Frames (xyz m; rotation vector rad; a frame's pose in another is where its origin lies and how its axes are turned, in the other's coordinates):
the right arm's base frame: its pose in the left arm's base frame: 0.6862 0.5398 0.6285 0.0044 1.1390 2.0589
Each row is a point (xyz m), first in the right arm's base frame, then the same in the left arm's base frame.
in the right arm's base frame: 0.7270 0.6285 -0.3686
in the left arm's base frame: -0.3430 0.5346 0.6142
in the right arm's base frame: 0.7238 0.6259 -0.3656
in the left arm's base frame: -0.3381 0.5356 0.6152
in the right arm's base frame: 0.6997 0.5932 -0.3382
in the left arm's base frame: -0.2913 0.5503 0.6162
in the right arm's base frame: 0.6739 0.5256 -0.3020
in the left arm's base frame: -0.2188 0.5810 0.5979
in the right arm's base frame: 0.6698 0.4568 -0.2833
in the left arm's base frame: -0.1668 0.6129 0.5607
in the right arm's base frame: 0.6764 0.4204 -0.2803
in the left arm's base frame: -0.1479 0.6303 0.5339
